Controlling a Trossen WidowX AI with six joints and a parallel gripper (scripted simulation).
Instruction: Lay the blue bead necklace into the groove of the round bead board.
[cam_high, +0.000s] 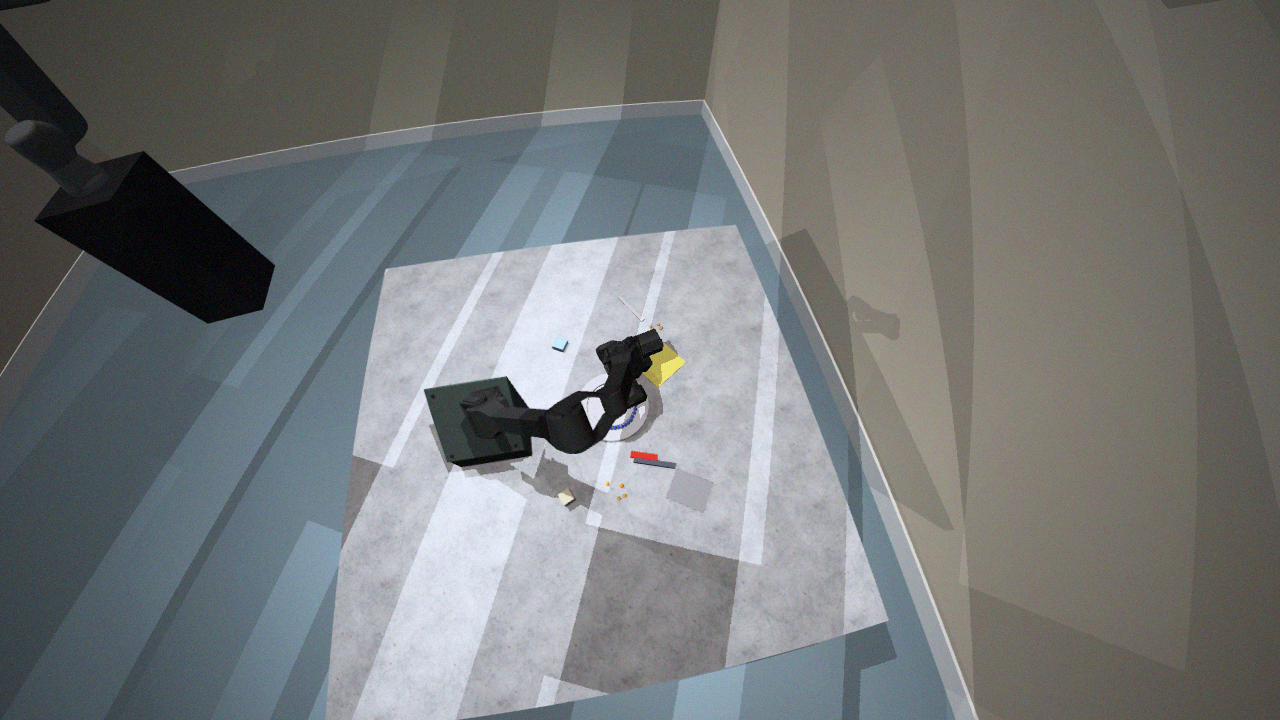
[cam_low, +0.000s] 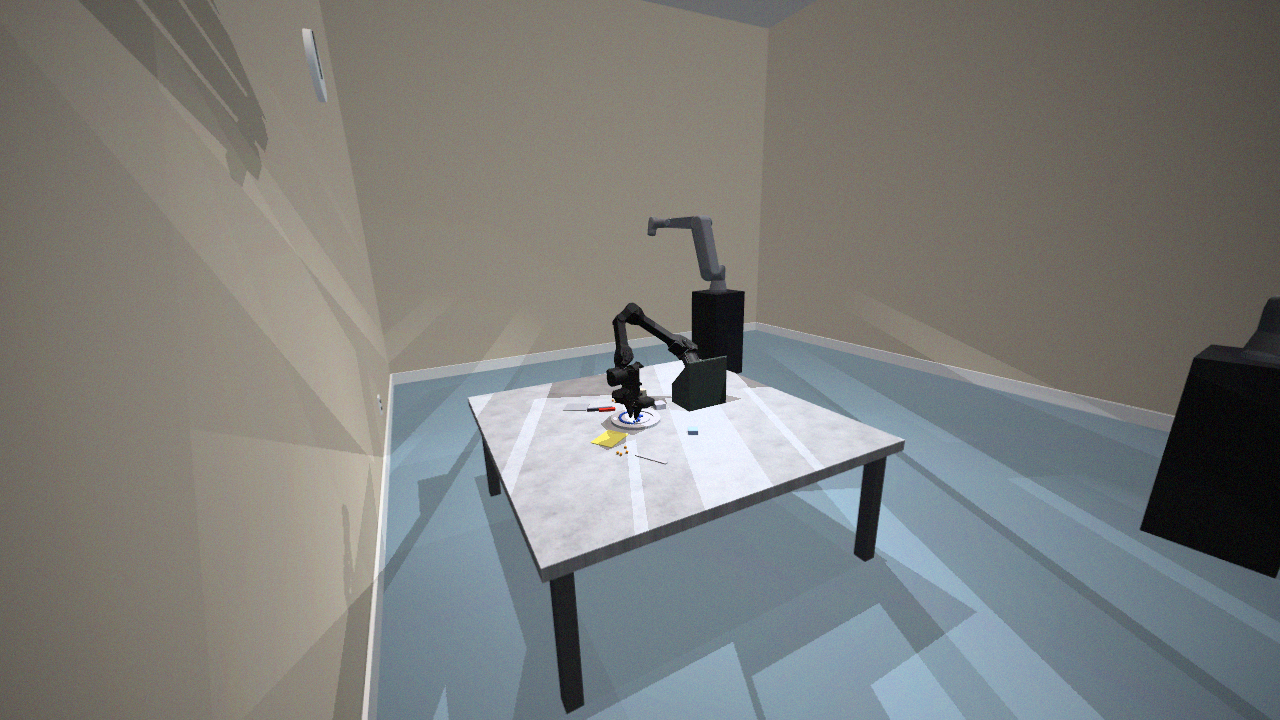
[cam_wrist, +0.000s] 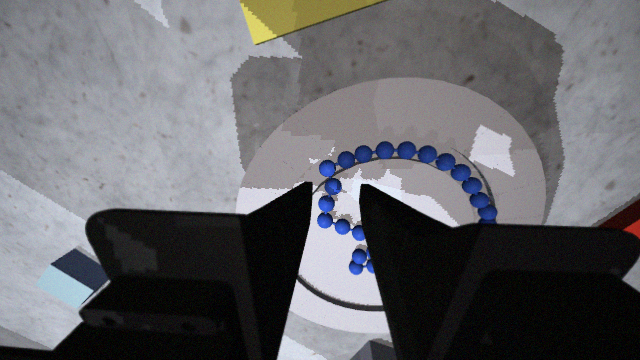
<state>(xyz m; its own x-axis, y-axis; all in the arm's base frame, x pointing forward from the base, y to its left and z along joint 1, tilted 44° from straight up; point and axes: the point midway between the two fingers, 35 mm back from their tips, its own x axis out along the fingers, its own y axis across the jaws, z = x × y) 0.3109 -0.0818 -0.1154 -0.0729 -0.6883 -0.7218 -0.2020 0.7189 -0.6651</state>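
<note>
Right now my gripper tip is 4 cm to the left of the round white bead board, 4 cm past it and 2 cm above it. Round my gripper tip: blue block (19 cm to the left, 14 cm behind, 2 cm below); yellow sheet (13 cm ahead, 5 cm to the left, 3 cm below); grey tool (21 cm to the right, 2 cm below, 2 cm ahead).
</note>
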